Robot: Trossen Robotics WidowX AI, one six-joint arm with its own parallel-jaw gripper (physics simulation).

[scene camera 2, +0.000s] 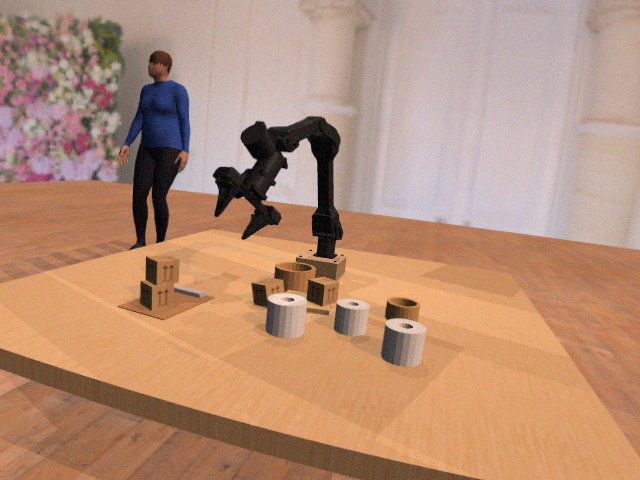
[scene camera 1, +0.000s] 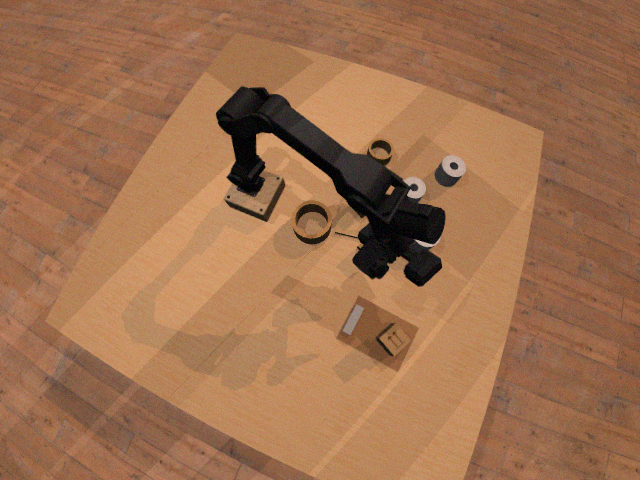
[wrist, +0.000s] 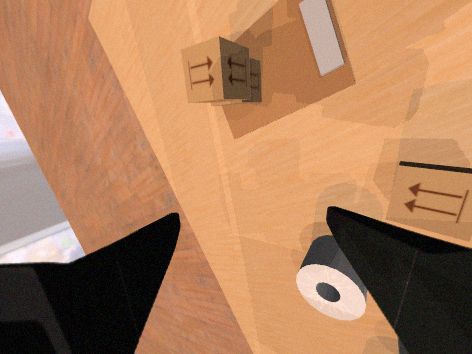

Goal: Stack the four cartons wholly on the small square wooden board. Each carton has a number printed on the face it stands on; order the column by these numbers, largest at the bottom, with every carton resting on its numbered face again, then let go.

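Places are measured from the arm's base along level axes (x back, y right, z up), in metres.
Where they show: gripper, between the fingertips: (scene camera 2: 229,228) (scene camera 1: 404,272) (wrist: 253,216); arm's base, origin of its link: (scene camera 2: 325,255) (scene camera 1: 250,184).
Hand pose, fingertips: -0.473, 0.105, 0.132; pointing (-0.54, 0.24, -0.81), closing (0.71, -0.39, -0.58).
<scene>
Things, the pixels of their top centre, and the offset from my fingertips, as dx, dy, dz. "*": a spot on its surface instead.
- brown square board, centre of its top: (wrist: 263,72) (scene camera 2: 168,297) (scene camera 1: 378,333) -0.026, +0.134, -0.177
- upper carton, centre of its top: (wrist: 201,73) (scene camera 2: 162,257) (scene camera 1: 395,339) -0.049, +0.136, -0.079
- lower carton, centre of its top: (wrist: 223,82) (scene camera 2: 157,282) -0.062, +0.140, -0.133
- pale bar, a spot on its surface: (wrist: 322,37) (scene camera 2: 191,290) (scene camera 1: 354,317) * +0.051, +0.121, -0.177
- large wooden ring, centre of its top: (scene camera 2: 295,266) (scene camera 1: 311,218) +0.263, -0.076, -0.130
- small ring, centre of its top: (scene camera 2: 403,302) (scene camera 1: 381,148) +0.164, -0.385, -0.147
Two cartons are stacked on the brown square board (scene camera 1: 373,319) (scene camera 2: 180,308) (wrist: 285,60): an upper carton (scene camera 1: 393,339) (scene camera 2: 162,270) (wrist: 201,75) on a lower carton (scene camera 2: 156,295) (wrist: 256,80). Two more cartons are off the board: one carton (scene camera 2: 267,292) stands behind a white roll, and another carton (scene camera 2: 323,290) stands to its right. At the right edge of the wrist view, a carton (wrist: 432,197) shows its arrows. The arm hides both loose cartons in scene camera 1. No printed numbers show. My gripper (scene camera 1: 399,273) (scene camera 2: 230,226) (wrist: 253,216) is open, empty, and high above the table.
A pale bar (scene camera 1: 353,319) (scene camera 2: 189,291) (wrist: 322,37) lies on the board. White rolls (scene camera 1: 449,173) (scene camera 2: 285,317) (scene camera 2: 351,317) (scene camera 2: 403,343) (wrist: 345,305) stand nearby. A large wooden ring (scene camera 1: 311,239) (scene camera 2: 298,280) and a small ring (scene camera 1: 379,159) (scene camera 2: 402,311) stand behind. A thin rod (scene camera 1: 346,235) (scene camera 2: 317,311) lies near the cartons.
</scene>
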